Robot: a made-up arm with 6 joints. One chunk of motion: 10 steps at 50 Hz.
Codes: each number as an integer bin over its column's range. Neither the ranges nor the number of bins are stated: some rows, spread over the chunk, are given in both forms.
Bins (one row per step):
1: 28 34 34 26 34 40
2: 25 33 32 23 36 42
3: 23 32 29 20 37 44
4: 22 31 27 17 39 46
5: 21 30 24 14 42 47
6: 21 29 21 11 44 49
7: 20 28 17 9 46 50
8: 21 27 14 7 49 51
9: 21 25 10 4 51 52
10: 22 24 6 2 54 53
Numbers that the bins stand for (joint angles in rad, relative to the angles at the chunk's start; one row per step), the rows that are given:
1: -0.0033 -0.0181 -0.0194 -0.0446 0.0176 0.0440
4: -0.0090 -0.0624 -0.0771 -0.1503 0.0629 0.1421
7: -0.0110 -0.1067 -0.1597 -0.2443 0.1262 0.2075
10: -0.0090 -0.1657 -0.2505 -0.3265 0.1986 0.2565
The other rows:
2: -0.0062 -0.0329 -0.0359 -0.0798 0.0357 0.0767
3: -0.0081 -0.0476 -0.0606 -0.1151 0.0448 0.1094
5: -0.0100 -0.0771 -0.1019 -0.1856 0.0900 0.1584
6: -0.0100 -0.0919 -0.1267 -0.2208 0.1081 0.1911
8: -0.0100 -0.1214 -0.1844 -0.2678 0.1533 0.2238
9: -0.0100 -0.1510 -0.2175 -0.3030 0.1714 0.2402

